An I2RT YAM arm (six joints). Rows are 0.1 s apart.
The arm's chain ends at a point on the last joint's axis. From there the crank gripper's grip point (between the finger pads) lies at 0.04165 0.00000 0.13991 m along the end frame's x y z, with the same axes.
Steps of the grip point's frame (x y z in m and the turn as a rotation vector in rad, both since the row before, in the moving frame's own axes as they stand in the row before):
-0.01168, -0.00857, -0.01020, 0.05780, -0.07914, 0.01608
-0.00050, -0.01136, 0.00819, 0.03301, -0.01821, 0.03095
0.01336, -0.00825, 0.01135, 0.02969, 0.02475, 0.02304
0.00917, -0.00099, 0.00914, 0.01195, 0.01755, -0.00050
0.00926, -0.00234, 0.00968, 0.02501, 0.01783, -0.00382
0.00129, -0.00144, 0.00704, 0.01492, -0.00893, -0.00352
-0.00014, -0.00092, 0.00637, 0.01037, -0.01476, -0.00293
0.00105, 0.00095, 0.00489, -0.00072, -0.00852, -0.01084
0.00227, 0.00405, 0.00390, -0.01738, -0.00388, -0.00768
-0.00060, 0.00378, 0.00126, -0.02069, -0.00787, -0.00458
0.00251, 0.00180, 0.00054, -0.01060, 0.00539, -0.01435
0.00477, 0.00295, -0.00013, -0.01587, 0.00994, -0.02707
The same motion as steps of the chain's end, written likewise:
-0.00055, -0.00098, -0.01284, 0.05780, -0.07914, 0.01608
0.00200, -0.00798, 0.00751, 0.03301, -0.01821, 0.03095
0.00987, -0.00511, 0.01247, 0.02969, 0.02475, 0.02304
0.00672, 0.00070, 0.00990, 0.01195, 0.01755, -0.00050
0.00678, 0.00131, 0.01049, 0.02501, 0.01783, -0.00382
0.00254, 0.00079, 0.00669, 0.01492, -0.00893, -0.00352
0.00193, 0.00065, 0.00578, 0.01037, -0.01476, -0.00293
0.00225, 0.00129, 0.00454, -0.00072, -0.00852, -0.01084
0.00281, 0.00193, 0.00376, -0.01738, -0.00388, -0.00768
0.00050, 0.00107, 0.00096, -0.02069, -0.00787, -0.00458
0.00175, 0.00092, 0.00077, -0.01060, 0.00539, -0.01435
0.00337, 0.00188, 0.00030, -0.01587, 0.00994, -0.02707

